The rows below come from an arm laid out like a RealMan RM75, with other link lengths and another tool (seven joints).
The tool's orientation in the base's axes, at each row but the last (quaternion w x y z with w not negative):
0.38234, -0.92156, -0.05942, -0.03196
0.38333, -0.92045, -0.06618, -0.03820
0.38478, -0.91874, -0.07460, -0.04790
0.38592, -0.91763, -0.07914, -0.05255
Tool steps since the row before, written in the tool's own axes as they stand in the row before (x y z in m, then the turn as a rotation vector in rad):
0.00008, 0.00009, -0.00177, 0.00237, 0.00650, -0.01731
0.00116, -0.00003, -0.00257, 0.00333, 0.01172, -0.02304
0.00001, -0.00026, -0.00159, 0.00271, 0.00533, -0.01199
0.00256, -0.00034, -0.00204, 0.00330, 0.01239, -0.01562
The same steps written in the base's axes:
0.00007, -0.00131, 0.00119, 0.00299, -0.01662, 0.00791
0.00109, -0.00170, 0.00197, 0.00461, -0.02424, 0.00839
-0.00008, -0.00095, 0.00130, 0.00323, -0.01198, 0.00505
0.00238, -0.00096, 0.00206, 0.00499, -0.01939, 0.00273

